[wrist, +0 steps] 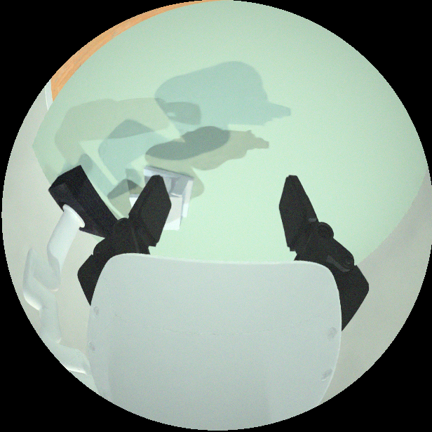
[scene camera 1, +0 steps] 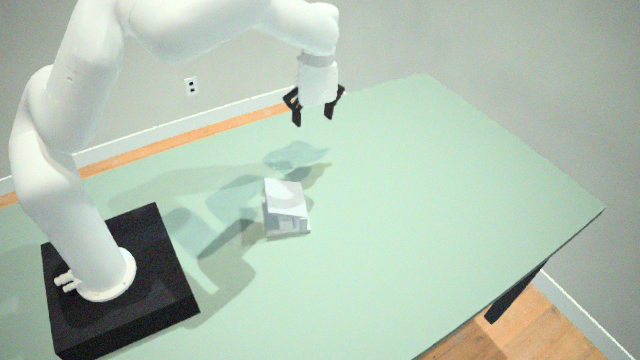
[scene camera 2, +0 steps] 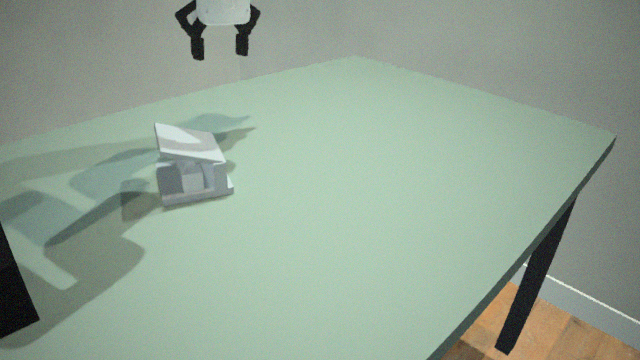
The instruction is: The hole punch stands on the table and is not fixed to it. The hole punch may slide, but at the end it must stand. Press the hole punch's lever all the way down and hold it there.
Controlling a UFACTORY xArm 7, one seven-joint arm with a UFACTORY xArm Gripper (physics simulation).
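Places are measured from the arm's base along level axes (x ahead, y left, z up), in millimetres.
Where they show: gripper, between the fingertips: (scene camera 1: 312, 121) (scene camera 2: 220, 57); arm's base, origin of its link: (scene camera 1: 106, 274).
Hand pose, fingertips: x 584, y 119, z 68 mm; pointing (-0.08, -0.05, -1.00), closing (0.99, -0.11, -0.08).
Each offset is from my fingertips to the top centre of the thing. Level surfaces: height alone.
The light grey hole punch {dx -161, dy -126, dz -61 mm} (scene camera 1: 288, 223) (scene camera 2: 194, 180) (wrist: 182, 186) stands upright on the green table {dz -146 mm} (scene camera 1: 425, 200) (scene camera 2: 375, 200) (wrist: 350, 125). Its flat lever {dx -161, dy -126, dz -61 mm} (scene camera 1: 285, 194) (scene camera 2: 190, 142) (wrist: 173, 218) is raised and slopes over the body, with a gap beneath it at the end facing scene camera 2. My gripper (scene camera 1: 313, 122) (scene camera 2: 220, 56) (wrist: 223, 188) is open and empty. It points down, high above the table, and touches neither the lever nor the body. In the wrist view the left finger hides part of the hole punch, which lies left of the middle between the fingers.
The arm's black base block (scene camera 1: 150, 250) (scene camera 2: 12, 295) (wrist: 90, 200) stands on the table, to the left of the hole punch in scene camera 1. The white arm (scene camera 1: 85, 200) arches above the table. Shadows of the arm fall around the hole punch. A wall stands behind the table.
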